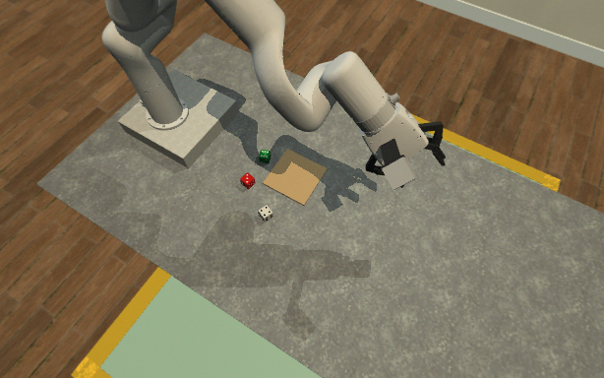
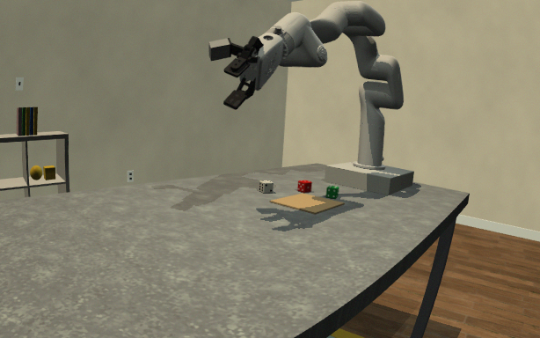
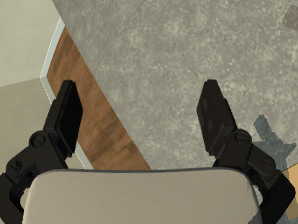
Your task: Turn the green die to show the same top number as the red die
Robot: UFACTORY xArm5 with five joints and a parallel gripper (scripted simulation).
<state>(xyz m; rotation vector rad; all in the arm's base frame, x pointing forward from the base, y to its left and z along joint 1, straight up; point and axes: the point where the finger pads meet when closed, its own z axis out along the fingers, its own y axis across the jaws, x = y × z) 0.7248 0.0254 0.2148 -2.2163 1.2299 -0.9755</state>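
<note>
Now: the white die 30 cm behind my hand, 25 cm below it and 15 cm to the right of it. Also, from my hand: red die (40 cm behind, 25 cm below, 9 cm to the right); then green die (40 cm behind, 25 cm below); then tan mat (29 cm behind, 27 cm below).
</note>
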